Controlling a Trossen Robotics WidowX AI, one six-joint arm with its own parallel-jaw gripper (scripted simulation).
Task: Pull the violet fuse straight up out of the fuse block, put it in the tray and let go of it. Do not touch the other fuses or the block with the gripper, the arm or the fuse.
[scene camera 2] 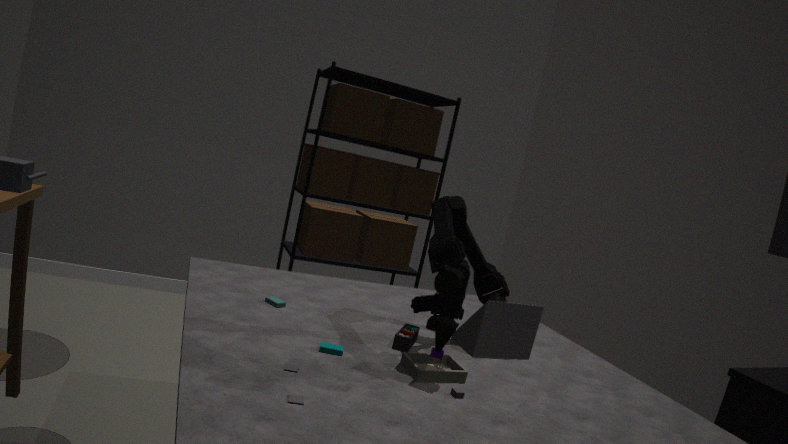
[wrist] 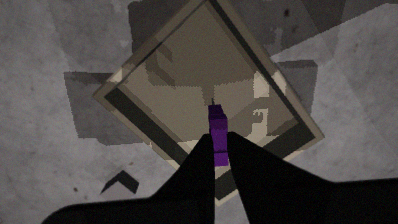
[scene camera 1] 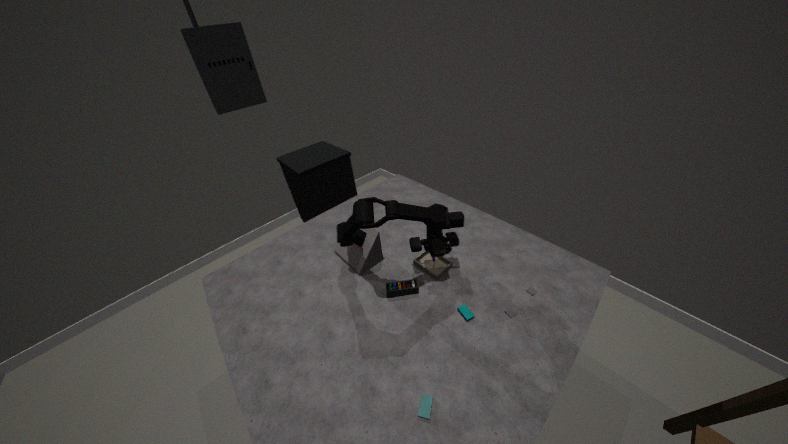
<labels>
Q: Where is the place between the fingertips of my gripper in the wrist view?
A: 218,140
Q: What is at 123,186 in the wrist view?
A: A small dark chip.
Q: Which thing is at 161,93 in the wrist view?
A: A tan tray.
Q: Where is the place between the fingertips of my gripper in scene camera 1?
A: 433,256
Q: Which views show my gripper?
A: Scene camera 2, the wrist view and scene camera 1: all of them.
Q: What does my gripper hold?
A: A violet fuse.
</labels>
